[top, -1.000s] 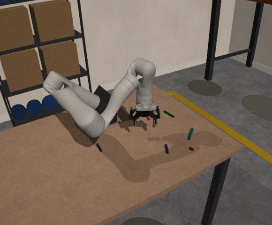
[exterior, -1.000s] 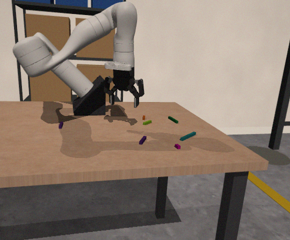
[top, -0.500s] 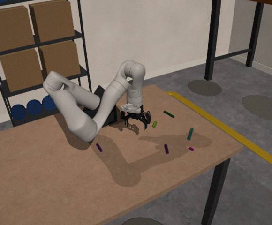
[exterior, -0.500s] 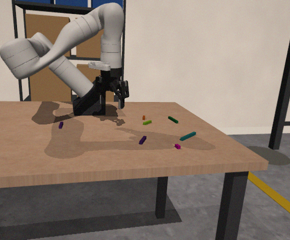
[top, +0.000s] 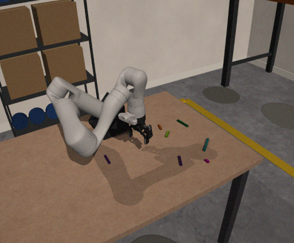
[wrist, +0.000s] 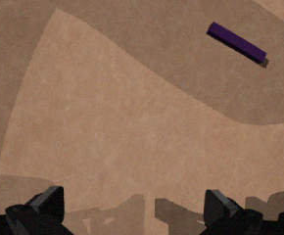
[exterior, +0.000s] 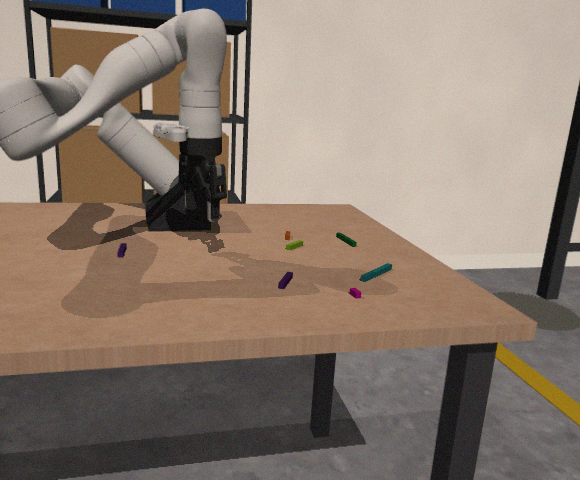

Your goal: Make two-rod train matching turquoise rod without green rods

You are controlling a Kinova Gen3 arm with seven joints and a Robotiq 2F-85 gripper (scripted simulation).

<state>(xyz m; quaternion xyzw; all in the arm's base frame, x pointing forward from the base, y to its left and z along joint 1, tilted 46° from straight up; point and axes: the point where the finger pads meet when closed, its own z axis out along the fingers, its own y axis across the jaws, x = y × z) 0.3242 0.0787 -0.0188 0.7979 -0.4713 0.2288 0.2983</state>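
The orange rod lies 15 cm behind my hand, 19 cm to the left of it and 9 cm below it. The rest, counted from my hand: lime rod: 7 cm behind, 19 cm to the left, 9 cm below; purple rod: 3 cm behind, 15 cm to the right, 9 cm below; magenta rod: 20 cm ahead, 25 cm to the left, 9 cm below.
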